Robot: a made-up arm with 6 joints. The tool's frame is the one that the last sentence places.
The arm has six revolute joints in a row. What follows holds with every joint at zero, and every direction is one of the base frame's.
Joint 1 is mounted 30 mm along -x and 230 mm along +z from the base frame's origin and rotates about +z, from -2.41 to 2.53 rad.
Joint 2 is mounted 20 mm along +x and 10 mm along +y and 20 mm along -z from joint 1 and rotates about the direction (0.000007, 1, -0.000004), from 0.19 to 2.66 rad.
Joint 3 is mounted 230 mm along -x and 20 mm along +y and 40 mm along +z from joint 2 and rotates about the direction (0.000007, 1, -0.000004), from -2.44 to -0.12 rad.
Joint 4 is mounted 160 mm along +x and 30 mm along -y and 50 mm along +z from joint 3 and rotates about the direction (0.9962, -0.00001, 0.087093), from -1.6 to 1.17 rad.
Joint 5 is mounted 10 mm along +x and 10 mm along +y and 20 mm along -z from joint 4 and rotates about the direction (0.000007, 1, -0.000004), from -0.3 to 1.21 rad.
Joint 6 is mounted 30 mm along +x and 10 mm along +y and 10 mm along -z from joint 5 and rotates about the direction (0.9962, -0.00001, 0.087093), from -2.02 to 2.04 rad.
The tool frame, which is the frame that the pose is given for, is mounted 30 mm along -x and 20 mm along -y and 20 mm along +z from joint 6; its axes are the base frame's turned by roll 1.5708, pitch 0 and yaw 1.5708 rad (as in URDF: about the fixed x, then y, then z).
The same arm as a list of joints. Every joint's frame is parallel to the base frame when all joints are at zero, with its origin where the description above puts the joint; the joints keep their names.
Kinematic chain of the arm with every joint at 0, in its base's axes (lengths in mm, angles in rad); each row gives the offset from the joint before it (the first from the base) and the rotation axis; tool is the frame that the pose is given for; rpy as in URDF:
joint 1: xyz -30.0 0.0 230.0 axis +z
joint 2: xyz 20.0 10.0 -20.0 axis +y
joint 3: xyz -230.0 20.0 40.0 axis +y
joint 4: xyz 160.0 -30.0 50.0 axis 0.9962 0 0.0871
joint 5: xyz 10.0 10.0 -20.0 axis +y
joint 6: xyz 30.0 10.0 -10.0 axis 0.9962 0 0.0871
tool: xyz -30.0 -20.0 20.0 rpy 1.5708 0.0000 1.5708
Joint limits (rad, base to tool): -2.4100..2.5300 0.1900..2.6600 -2.4400..-0.1200 -1.6000..1.1700 -0.3000..1.2100 -2.0200..2.0400

